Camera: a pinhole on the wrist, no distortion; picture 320 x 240 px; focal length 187.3 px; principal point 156.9 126.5 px. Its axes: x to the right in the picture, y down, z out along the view. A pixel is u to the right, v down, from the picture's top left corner.
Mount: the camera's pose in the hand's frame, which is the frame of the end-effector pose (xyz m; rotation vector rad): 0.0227 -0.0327 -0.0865 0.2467 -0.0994 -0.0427
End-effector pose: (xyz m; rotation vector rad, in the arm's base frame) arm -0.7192 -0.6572 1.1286 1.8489 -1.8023 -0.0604
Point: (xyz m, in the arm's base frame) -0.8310 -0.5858 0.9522
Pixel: 51 219
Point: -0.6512 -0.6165 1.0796
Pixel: 48 78
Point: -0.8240 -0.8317 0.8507
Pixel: 192 178
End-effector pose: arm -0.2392 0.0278 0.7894 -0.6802 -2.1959 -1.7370
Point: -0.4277 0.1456 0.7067
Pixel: 287 78
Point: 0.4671 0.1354 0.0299
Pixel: outside the picture
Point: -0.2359 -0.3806 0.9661
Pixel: behind the camera
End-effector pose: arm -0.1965 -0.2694 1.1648 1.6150 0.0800 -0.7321
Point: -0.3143 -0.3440 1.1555
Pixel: 98 157
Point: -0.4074 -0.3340 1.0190
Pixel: 114 47
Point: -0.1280 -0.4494 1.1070
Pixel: 296 231
